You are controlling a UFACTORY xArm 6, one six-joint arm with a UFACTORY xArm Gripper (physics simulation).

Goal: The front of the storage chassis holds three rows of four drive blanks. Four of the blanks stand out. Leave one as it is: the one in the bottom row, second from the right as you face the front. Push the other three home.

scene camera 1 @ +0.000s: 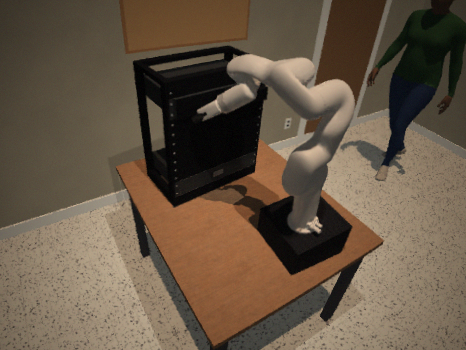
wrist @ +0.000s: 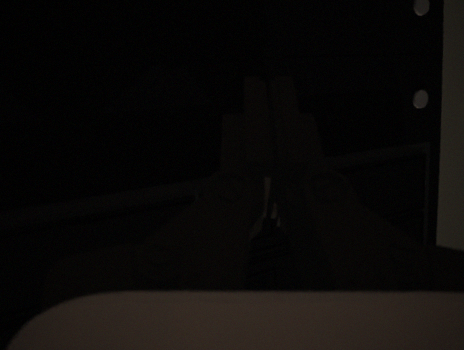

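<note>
The black storage chassis (scene camera 1: 215, 135) sits in an open rack frame on the table. Its front is so dark that the drive blanks cannot be told apart, nor which stand out. My gripper (scene camera 1: 196, 119) (wrist: 264, 110) is shut and empty. In the scene view its dark fingertips are at the upper left part of the chassis front; whether they touch it cannot be told. In the wrist view the two fingers lie together over a very dark front, with a faint pale edge line running across behind them and the rack's post with round holes at the right.
The rack (scene camera 1: 141, 117) stands at the back of the wooden table (scene camera 1: 200, 280). A grey panel (scene camera 1: 192, 184) with a small label spans the rack's bottom. My arm rises from a black base block (scene camera 1: 320, 245). A person (scene camera 1: 425, 65) stands beyond the table at the right.
</note>
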